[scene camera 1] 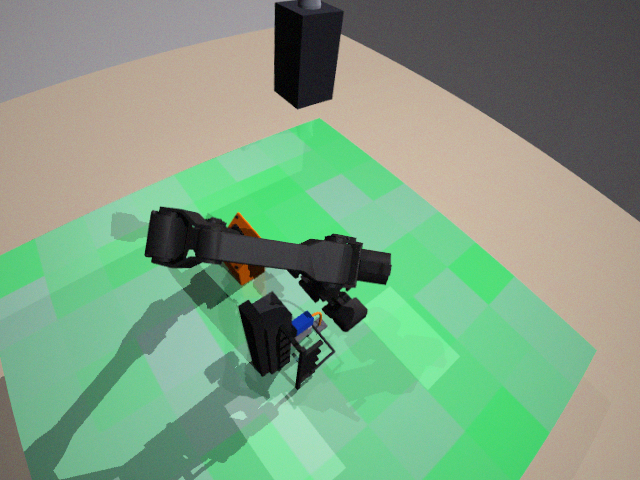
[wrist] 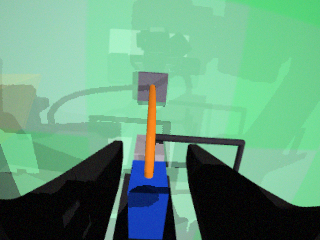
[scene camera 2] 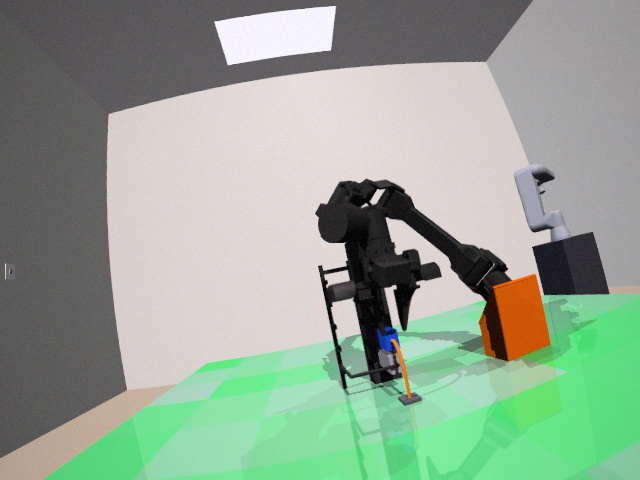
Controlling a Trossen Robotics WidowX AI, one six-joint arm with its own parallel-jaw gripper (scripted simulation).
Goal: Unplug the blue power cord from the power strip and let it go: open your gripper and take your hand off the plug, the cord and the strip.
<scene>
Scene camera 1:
gripper: 321, 307
power strip: 273, 335
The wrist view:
gripper: 155, 150
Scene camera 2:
gripper: 394, 333
</scene>
